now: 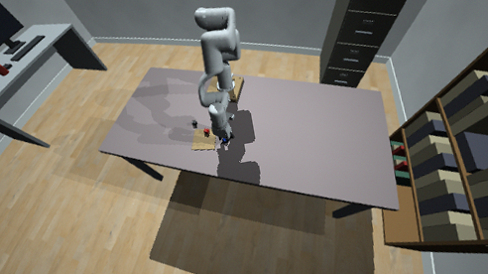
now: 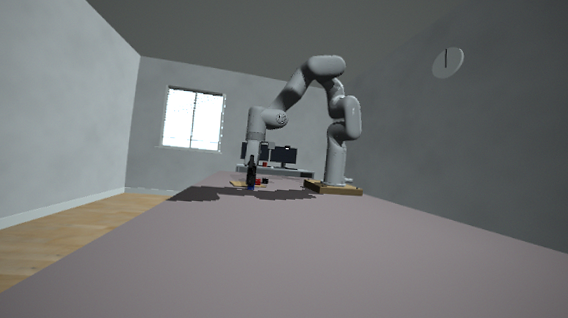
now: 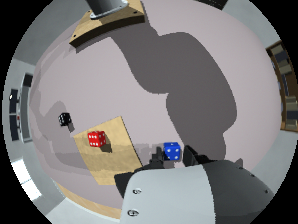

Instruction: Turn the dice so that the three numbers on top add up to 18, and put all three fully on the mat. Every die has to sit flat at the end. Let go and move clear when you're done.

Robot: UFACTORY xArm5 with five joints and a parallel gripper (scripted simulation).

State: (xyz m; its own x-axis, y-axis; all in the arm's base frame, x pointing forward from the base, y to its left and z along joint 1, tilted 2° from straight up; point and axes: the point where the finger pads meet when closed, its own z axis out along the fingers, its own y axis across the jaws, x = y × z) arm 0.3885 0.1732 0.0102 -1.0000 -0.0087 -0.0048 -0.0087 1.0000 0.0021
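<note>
My gripper is now 3 cm above the blue die. Also, from my hand: tan mat 3 cm ahead, 13 cm to the right, 4 cm below; then black die 5 cm behind, 24 cm to the right, 3 cm below; then red die 2 cm behind, 13 cm to the right, 2 cm below.
</note>
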